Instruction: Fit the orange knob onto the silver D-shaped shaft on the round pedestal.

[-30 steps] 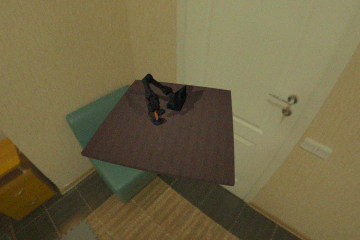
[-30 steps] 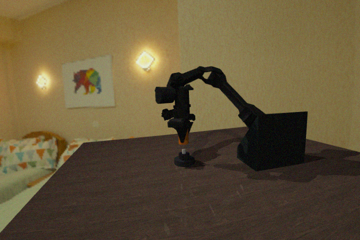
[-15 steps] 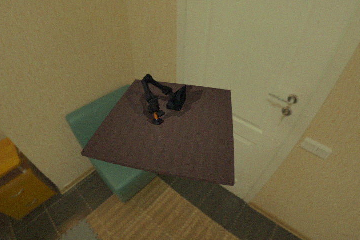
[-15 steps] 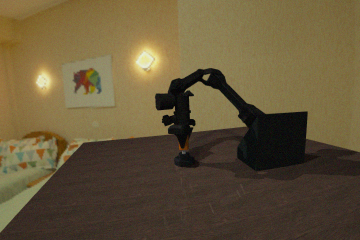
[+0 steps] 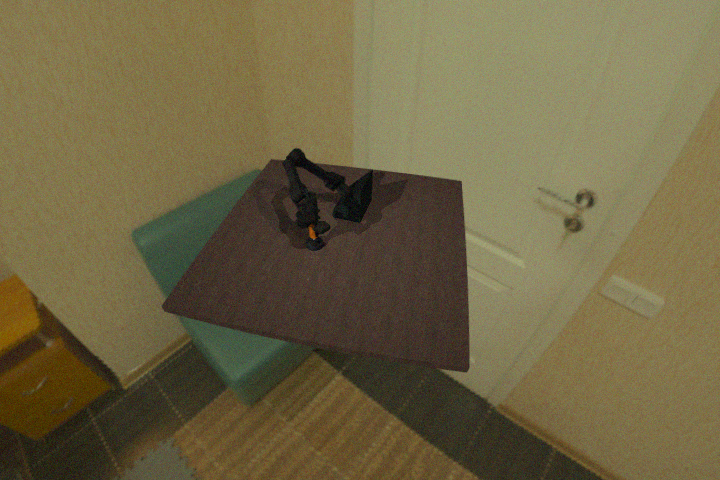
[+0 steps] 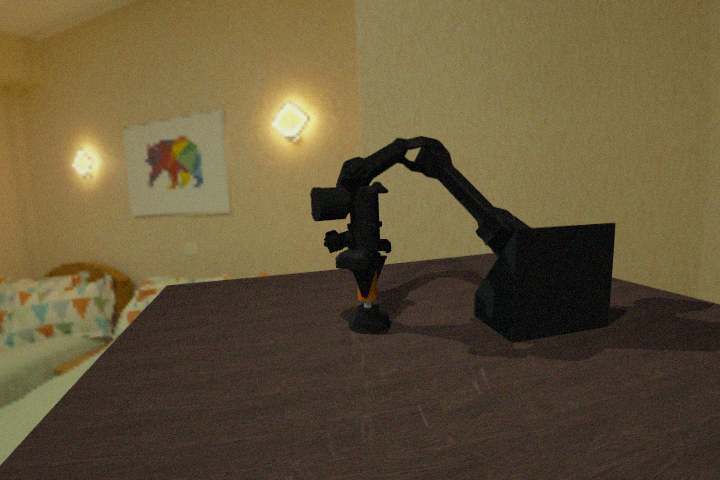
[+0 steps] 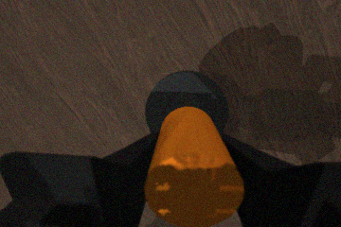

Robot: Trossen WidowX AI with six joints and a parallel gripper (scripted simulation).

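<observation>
Now: the orange knob 3 cm above my gripper tip. The rest, counted from my gripper tip: round pedestal: 4 cm below.
</observation>
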